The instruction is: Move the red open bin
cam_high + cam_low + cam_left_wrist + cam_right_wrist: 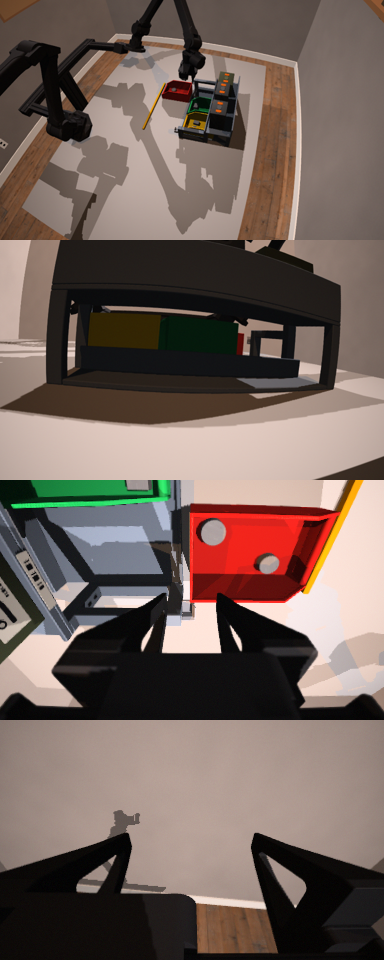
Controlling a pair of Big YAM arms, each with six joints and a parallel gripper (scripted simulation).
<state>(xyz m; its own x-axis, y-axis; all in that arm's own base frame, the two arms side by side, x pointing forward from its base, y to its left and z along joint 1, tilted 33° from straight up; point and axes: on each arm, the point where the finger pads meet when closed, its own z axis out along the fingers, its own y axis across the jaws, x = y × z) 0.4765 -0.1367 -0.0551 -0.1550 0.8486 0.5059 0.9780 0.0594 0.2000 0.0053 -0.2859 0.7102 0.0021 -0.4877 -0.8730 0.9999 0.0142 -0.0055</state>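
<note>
Now: left hand 110 mm above the red open bin and 80 mm past it. Round my left hand: grey shelf 140 mm ahead, 110 mm to the right, 70 mm below; then green bin 110 mm to the right, 110 mm ahead, 100 mm below.
</note>
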